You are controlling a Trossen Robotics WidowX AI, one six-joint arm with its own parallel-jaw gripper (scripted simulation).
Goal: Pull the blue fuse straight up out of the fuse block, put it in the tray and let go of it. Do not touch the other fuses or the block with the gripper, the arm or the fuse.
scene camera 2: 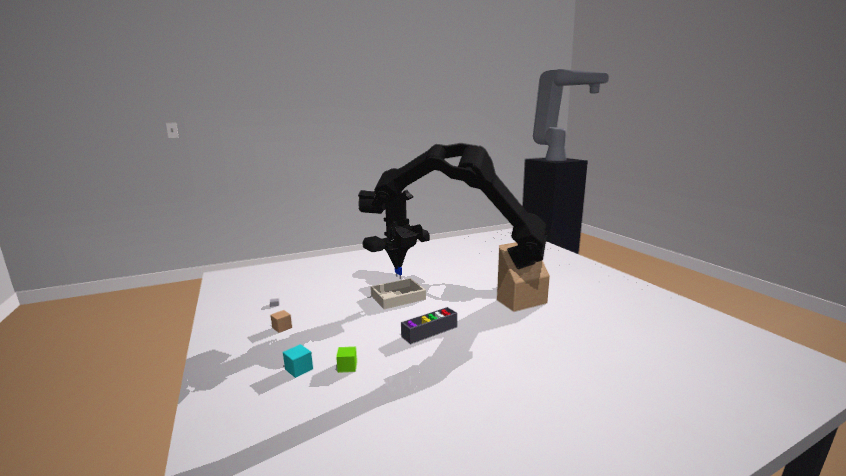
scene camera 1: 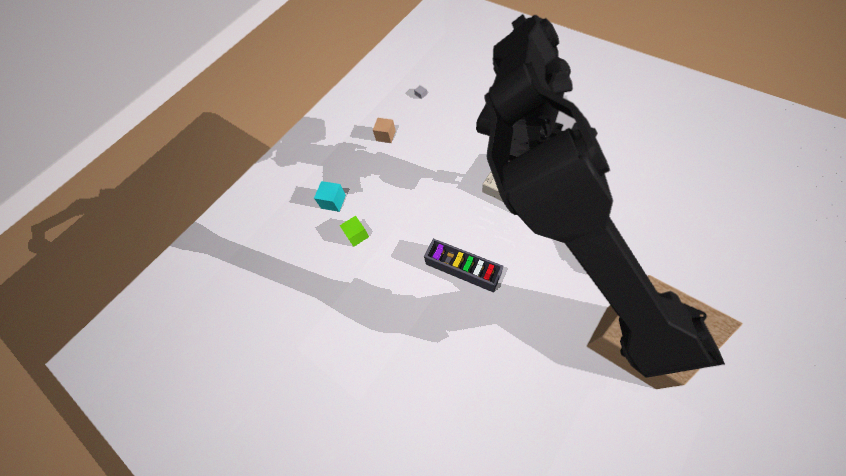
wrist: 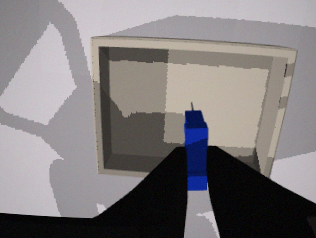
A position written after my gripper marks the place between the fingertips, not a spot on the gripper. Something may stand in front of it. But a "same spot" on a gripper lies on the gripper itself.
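You can see my gripper in the wrist view (pixel 195 156), and it's there in scene camera 1 and scene camera 2 as well. On the gripper, (scene camera 1: pixel 537 127) and (scene camera 2: pixel 406 225) are the same spot.
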